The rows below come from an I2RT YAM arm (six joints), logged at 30 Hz.
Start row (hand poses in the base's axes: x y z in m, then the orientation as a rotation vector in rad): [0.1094 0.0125 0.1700 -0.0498 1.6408 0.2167]
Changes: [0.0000 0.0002 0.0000 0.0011 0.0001 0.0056]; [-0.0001 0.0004 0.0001 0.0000 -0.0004 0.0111]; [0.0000 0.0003 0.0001 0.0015 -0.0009 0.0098]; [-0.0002 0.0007 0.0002 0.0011 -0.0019 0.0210]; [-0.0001 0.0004 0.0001 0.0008 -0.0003 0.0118]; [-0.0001 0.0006 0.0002 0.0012 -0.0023 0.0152]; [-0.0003 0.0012 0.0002 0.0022 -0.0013 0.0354]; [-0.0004 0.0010 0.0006 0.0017 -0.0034 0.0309]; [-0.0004 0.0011 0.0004 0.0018 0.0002 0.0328]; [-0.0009 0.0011 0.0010 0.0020 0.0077 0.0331]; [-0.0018 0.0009 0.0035 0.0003 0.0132 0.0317]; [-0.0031 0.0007 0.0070 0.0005 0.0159 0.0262]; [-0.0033 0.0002 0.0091 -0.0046 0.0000 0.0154]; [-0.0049 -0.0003 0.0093 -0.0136 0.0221 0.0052]
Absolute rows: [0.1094 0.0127 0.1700 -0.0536 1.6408 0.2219]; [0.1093 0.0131 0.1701 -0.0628 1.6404 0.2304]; [0.1093 0.0134 0.1702 -0.0698 1.6393 0.2391]; [0.1091 0.0141 0.1704 -0.0864 1.6372 0.2559]; [0.1090 0.0145 0.1705 -0.0955 1.6367 0.2656]; [0.1089 0.0151 0.1707 -0.1073 1.6341 0.2780]; [0.1086 0.0163 0.1709 -0.1348 1.6318 0.3068]; [0.1082 0.0173 0.1715 -0.1593 1.6273 0.3314]; [0.1078 0.0184 0.1719 -0.1848 1.6259 0.3580]; [0.1069 0.0195 0.1729 -0.2092 1.6315 0.3861]; [0.1051 0.0204 0.1764 -0.2330 1.6427 0.4127]; [0.1020 0.0211 0.1834 -0.2517 1.6566 0.4358]; [0.0987 0.0213 0.1925 -0.2680 1.6568 0.4436]; [0.0938 0.0210 0.2018 -0.2784 1.6816 0.4407]
